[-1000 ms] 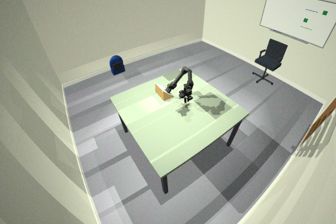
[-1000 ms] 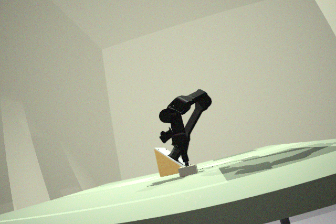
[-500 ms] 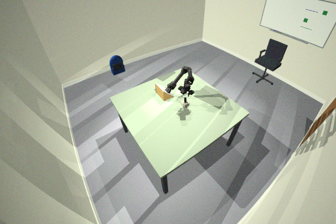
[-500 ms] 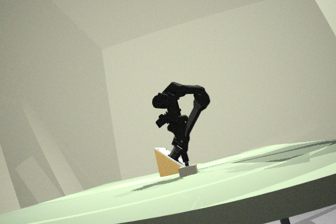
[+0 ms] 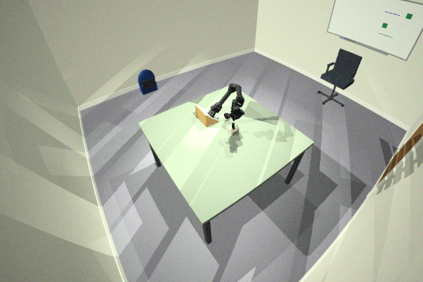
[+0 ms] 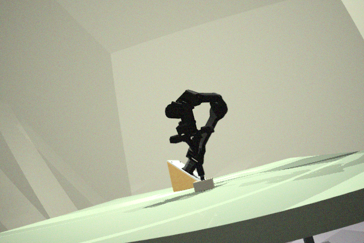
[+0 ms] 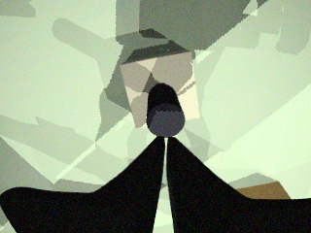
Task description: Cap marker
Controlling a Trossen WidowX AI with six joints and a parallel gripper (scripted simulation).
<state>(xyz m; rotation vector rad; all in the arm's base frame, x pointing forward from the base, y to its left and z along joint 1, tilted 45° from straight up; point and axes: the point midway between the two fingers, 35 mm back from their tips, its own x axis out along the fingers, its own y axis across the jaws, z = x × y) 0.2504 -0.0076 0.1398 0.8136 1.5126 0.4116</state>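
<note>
Right now my gripper tip is 60 mm above the black cap. Round my gripper tip: pale holder block (120 mm below).
</note>
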